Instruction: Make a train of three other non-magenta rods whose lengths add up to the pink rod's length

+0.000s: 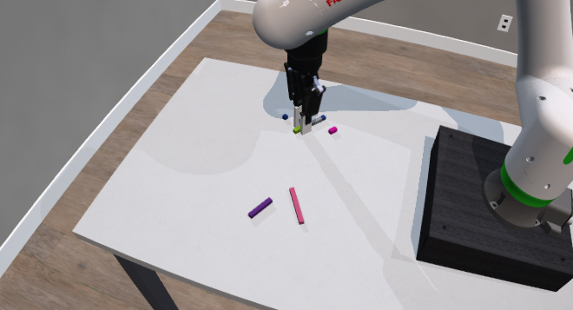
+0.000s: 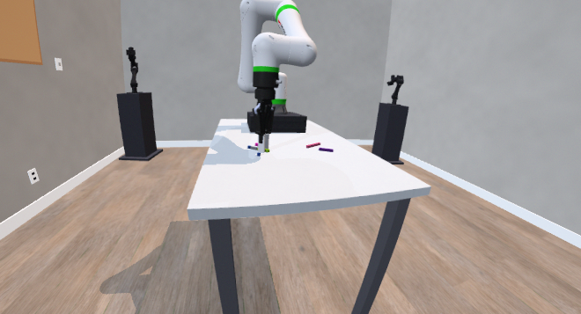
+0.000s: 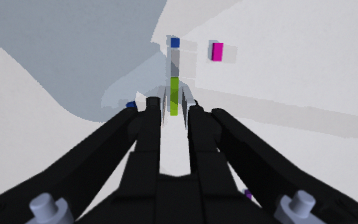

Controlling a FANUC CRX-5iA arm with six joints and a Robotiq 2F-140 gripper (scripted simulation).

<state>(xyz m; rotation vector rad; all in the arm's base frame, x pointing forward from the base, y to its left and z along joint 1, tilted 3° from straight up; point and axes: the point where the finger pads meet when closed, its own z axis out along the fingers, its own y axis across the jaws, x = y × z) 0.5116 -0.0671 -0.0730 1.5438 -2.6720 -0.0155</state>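
Right now my hand is 30 mm above the lime rod. Also, from my hand: magenta rod (70 mm behind, 30 mm below, 20 mm to the right); grey rod (40 mm to the right, 30 mm below, 20 mm behind); pink rod (220 mm to the left, 90 mm behind, 30 mm below).
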